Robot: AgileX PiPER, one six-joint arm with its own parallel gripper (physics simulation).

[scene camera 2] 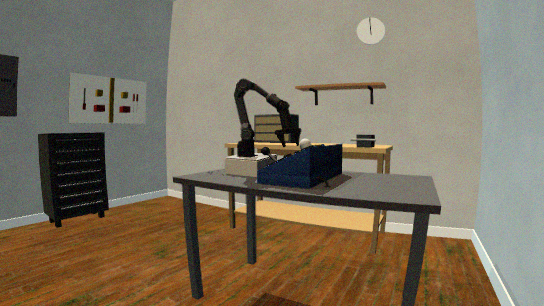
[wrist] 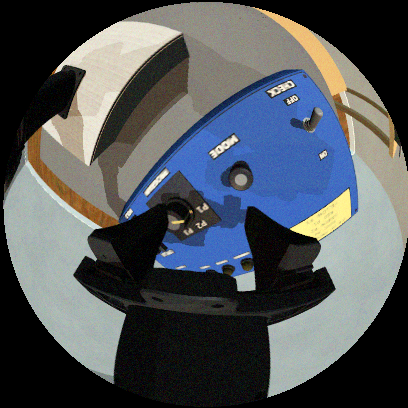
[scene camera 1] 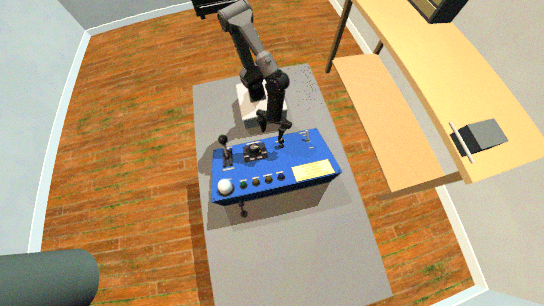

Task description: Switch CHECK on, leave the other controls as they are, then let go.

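The blue control panel (scene camera 1: pixel 322 152) (scene camera 2: pixel 326 165) (wrist: pixel 277 192) stands on the table. The CHECK toggle (scene camera 1: pixel 307 135) (wrist: pixel 315 119) is a grey lever near one corner; in the wrist view its tip lies toward the OFF label's side, away from the ON label (wrist: pixel 323 155). My gripper (scene camera 1: pixel 272 135) (scene camera 2: pixel 291 144) (wrist: pixel 205 214) is open and empty above the panel, between the PROGRAM knob (scene camera 1: pixel 255 148) (wrist: pixel 176 221) and the MODE knob (wrist: pixel 241 178), and apart from the CHECK toggle. In scene camera 2 the toggle cannot be made out.
A ball-topped lever (scene camera 1: pixel 223 141) (scene camera 2: pixel 265 150) stands at the panel's far end from CHECK. A white dome (scene camera 1: pixel 225 186) (scene camera 2: pixel 305 143) and several small buttons line the lower edge, beside a yellow label (scene camera 1: pixel 313 171) (wrist: pixel 325 215). The arm's pale base block (scene camera 1: pixel 248 116) (scene camera 2: pixel 240 166) is behind the panel.
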